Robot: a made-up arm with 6 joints.
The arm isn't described. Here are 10 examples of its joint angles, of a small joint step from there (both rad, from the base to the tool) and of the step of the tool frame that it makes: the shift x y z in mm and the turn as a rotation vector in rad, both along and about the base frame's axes.
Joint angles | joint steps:
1: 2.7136 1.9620 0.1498 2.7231 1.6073 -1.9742 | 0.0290 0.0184 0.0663 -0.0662 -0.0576 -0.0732
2: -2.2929 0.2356 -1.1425 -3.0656 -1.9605 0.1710 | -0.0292 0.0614 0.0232 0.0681 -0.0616 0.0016
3: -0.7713 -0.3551 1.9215 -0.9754 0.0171 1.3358 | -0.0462 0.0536 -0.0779 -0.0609 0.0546 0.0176
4: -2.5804 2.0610 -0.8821 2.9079 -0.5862 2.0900 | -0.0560 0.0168 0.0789 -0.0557 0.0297 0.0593
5: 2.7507 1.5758 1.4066 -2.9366 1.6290 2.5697 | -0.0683 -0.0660 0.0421 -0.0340 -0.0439 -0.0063
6: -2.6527 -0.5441 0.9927 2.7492 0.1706 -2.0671 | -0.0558 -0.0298 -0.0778 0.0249 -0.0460 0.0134
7: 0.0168 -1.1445 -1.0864 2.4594 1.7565 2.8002 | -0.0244 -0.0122 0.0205 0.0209 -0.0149 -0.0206
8: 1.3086 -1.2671 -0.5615 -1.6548 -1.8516 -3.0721 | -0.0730 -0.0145 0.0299 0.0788 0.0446 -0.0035
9: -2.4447 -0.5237 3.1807 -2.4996 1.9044 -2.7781 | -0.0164 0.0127 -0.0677 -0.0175 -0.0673 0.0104
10: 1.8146 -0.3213 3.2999 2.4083 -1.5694 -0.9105 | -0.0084 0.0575 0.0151 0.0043 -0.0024 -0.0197
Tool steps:
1: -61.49 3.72 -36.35 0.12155 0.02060 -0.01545
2: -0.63 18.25 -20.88 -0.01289 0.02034 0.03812
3: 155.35 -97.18 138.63 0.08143 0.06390 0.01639
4: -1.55 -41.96 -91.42 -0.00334 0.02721 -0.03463
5: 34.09 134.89 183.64 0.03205 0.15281 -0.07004
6: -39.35 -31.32 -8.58 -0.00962 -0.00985 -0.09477
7: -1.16 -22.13 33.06 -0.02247 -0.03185 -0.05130
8: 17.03 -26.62 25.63 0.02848 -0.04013 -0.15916
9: 57.64 18.73 92.59 0.01567 -0.02857 -0.06811
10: -10.53 -0.59 57.03 -0.02896 0.00284 -0.01821
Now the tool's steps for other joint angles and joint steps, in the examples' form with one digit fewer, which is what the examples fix.
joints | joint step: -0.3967 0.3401 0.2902 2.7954 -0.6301 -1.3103 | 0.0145 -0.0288 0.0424 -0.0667 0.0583 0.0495
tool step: -14.5 31.0 101.3 0.0213 -0.0160 0.0097
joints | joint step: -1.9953 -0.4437 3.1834 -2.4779 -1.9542 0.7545 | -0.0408 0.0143 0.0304 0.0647 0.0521 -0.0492
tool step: 44.9 -39.9 -12.6 0.0168 -0.0889 -0.0037
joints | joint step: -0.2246 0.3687 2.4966 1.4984 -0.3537 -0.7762 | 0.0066 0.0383 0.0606 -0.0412 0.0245 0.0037
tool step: -1.9 0.8 -27.4 -0.0451 -0.0138 0.0252
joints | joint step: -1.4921 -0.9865 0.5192 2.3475 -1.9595 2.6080 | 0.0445 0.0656 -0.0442 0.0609 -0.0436 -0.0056
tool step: 3.1 -166.6 37.0 0.0762 -0.0111 -0.0214
